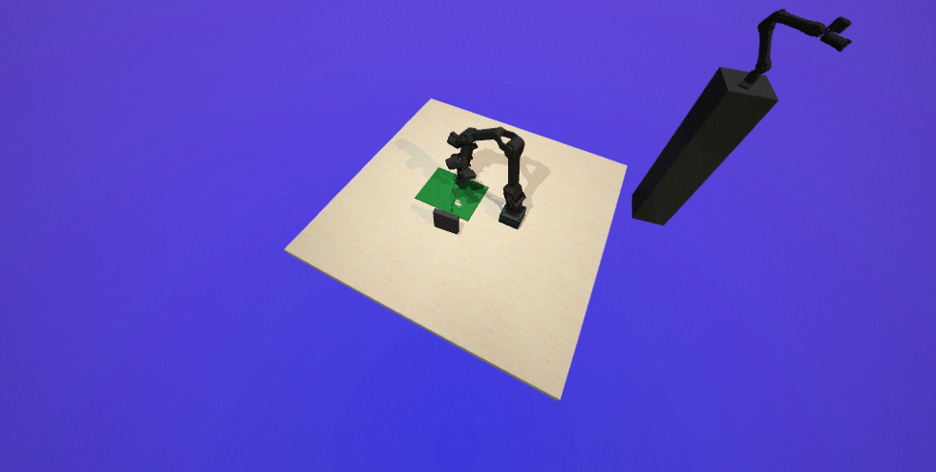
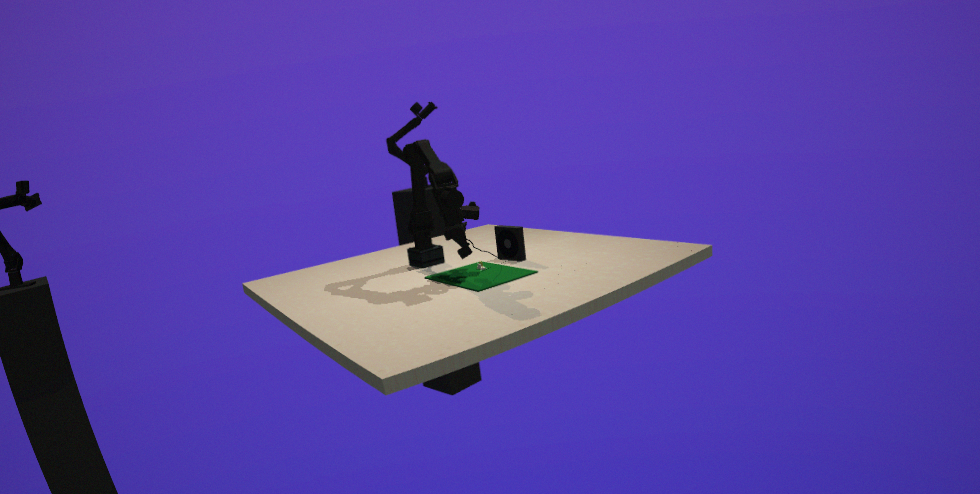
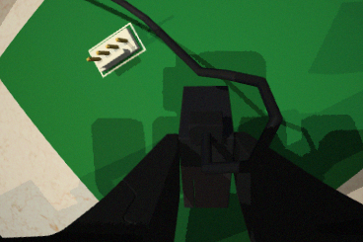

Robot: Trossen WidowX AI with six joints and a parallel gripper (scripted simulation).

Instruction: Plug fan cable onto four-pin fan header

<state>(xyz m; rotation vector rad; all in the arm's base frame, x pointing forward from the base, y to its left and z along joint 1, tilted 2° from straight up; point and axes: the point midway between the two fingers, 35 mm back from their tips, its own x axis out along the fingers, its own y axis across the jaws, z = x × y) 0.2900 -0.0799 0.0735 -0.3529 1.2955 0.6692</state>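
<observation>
My gripper tip is 30 mm short of the green board, 10 mm to the right of it and 110 mm above it. Round my gripper tip: black fan plug (10 mm behind, 10 mm below); then black fan (10 mm behind, 220 mm to the left, 40 mm below); then header (10 mm behind, 80 mm to the left, 100 mm below).
</observation>
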